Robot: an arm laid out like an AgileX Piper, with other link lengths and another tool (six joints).
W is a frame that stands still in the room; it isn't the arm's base.
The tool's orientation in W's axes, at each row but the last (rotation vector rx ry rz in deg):
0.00, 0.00, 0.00
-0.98, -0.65, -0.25
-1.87, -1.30, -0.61
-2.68, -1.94, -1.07
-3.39, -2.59, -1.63
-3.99, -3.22, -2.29
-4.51, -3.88, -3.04
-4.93, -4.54, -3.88
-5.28, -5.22, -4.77
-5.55, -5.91, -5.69
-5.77, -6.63, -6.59
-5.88, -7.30, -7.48
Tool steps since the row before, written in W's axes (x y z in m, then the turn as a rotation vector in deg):
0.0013, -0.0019, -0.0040, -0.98, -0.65, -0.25
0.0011, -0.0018, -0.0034, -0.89, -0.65, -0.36
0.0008, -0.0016, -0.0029, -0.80, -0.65, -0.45
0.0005, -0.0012, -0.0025, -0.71, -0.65, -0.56
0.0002, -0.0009, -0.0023, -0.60, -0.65, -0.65
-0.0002, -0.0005, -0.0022, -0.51, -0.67, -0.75
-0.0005, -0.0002, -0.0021, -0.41, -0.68, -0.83
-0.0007, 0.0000, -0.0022, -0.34, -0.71, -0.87
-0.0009, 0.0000, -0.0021, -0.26, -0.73, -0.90
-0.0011, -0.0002, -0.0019, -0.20, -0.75, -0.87
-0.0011, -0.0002, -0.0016, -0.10, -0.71, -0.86
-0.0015, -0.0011, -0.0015, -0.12, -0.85, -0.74
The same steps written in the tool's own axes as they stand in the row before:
0.0013, -0.0019, -0.0040, -0.98, -0.65, -0.25
0.0011, -0.0017, -0.0034, -0.89, -0.65, -0.36
0.0007, -0.0015, -0.0030, -0.80, -0.64, -0.45
0.0004, -0.0011, -0.0026, -0.72, -0.64, -0.57
0.0001, -0.0008, -0.0024, -0.61, -0.63, -0.66
-0.0003, -0.0004, -0.0022, -0.53, -0.64, -0.77
-0.0006, -0.0001, -0.0021, -0.43, -0.64, -0.85
-0.0009, 0.0001, -0.0021, -0.36, -0.66, -0.90
-0.0011, 0.0001, -0.0020, -0.29, -0.67, -0.94
-0.0013, -0.0001, -0.0018, -0.22, -0.68, -0.92
-0.0013, -0.0002, -0.0015, -0.13, -0.63, -0.91
-0.0015, -0.0011, -0.0014, -0.11, -0.79, -0.81

